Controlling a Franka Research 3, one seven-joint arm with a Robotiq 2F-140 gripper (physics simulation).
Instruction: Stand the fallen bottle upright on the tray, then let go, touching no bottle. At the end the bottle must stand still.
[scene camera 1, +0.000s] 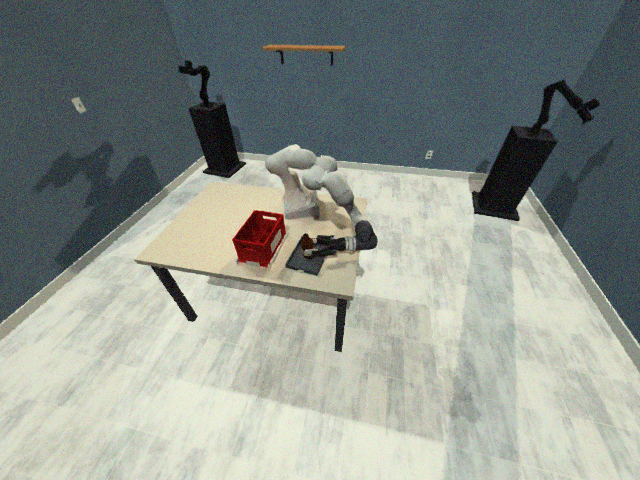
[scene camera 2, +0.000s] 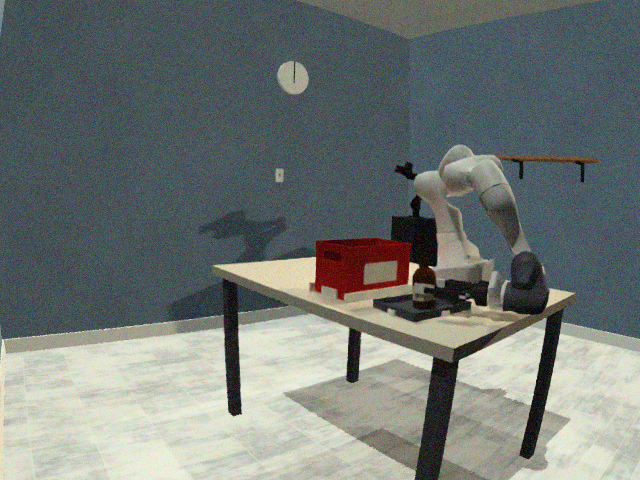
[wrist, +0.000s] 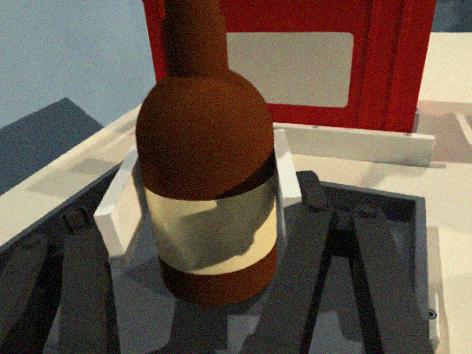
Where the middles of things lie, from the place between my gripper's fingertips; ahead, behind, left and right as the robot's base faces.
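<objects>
I find my gripper 1 cm below the brown bottle (scene camera 2: 424, 275), and it is also 1 cm to the right of the bottle and 1 cm past it. A pale rail (wrist: 388, 147) is 6 cm below my hand, 16 cm to the right of it and 2 cm ahead of it.
</objects>
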